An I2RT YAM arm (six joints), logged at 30 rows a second.
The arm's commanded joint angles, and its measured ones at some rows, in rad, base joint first. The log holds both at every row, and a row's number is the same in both.
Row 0, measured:
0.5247, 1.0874, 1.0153, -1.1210, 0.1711, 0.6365
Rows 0 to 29, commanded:
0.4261, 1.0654, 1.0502, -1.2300, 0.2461, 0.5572
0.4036, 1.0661, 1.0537, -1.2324, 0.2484, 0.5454
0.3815, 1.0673, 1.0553, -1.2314, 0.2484, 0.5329
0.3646, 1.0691, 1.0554, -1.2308, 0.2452, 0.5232
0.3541, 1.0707, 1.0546, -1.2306, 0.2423, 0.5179
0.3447, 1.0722, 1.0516, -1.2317, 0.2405, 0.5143
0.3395, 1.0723, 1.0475, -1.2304, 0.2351, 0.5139
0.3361, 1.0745, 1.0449, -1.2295, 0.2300, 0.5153
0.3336, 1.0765, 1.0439, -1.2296, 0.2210, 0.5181
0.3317, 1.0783, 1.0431, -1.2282, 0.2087, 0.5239
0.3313, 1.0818, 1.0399, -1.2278, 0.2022, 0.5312
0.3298, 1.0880, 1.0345, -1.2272, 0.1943, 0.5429
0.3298, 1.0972, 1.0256, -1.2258, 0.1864, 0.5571
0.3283, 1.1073, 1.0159, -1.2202, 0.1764, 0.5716
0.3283, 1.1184, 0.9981, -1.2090, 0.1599, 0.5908
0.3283, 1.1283, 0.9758, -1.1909, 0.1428, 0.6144
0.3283, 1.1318, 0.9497, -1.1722, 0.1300, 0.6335
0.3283, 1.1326, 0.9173, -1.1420, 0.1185, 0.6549
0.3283, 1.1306, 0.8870, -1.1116, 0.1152, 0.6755
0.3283, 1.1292, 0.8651, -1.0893, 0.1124, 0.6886
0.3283, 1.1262, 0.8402, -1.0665, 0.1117, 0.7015
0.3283, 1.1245, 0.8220, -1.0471, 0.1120, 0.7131
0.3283, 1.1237, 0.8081, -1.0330, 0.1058, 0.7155
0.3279, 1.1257, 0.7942, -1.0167, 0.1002, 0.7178
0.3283, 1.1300, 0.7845, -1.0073, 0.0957, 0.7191
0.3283, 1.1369, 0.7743, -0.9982, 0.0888, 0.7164
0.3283, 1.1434, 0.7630, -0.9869, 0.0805, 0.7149
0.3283, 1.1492, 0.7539, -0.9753, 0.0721, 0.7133
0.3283, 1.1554, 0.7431, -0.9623, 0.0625, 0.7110
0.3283, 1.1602, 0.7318, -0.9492, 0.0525, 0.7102
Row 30, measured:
0.3317, 1.1477, 0.7502, -0.9932, 0.0830, 0.6926
